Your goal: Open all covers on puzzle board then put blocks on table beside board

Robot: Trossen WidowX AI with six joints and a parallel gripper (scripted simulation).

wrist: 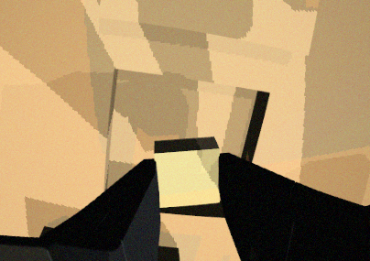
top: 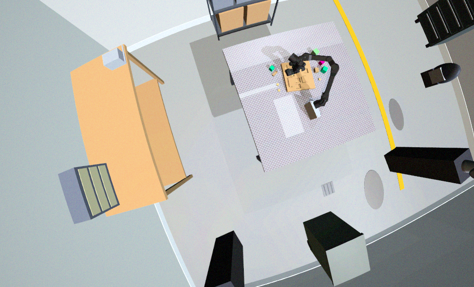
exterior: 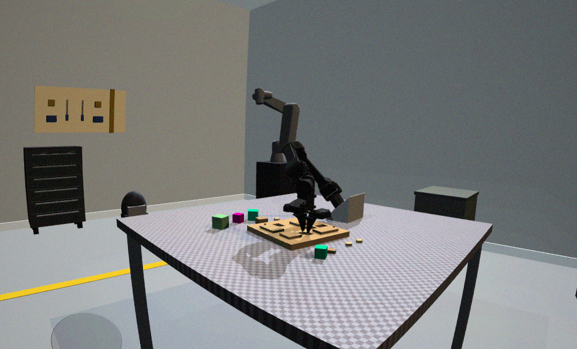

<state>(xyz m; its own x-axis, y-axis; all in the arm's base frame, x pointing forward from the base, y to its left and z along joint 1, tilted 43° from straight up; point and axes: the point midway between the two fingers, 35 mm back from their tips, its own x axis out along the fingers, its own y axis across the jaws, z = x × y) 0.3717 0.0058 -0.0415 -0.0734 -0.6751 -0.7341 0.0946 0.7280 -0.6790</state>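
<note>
My gripper tip is 5 cm to the left of the puzzle board, 2 cm past it and 1 cm above it. Also, from my gripper tip: magenta block (36 cm to the right, 1 cm below, 1 cm behind); then light green block (35 cm to the right, 11 cm ahead).
</note>
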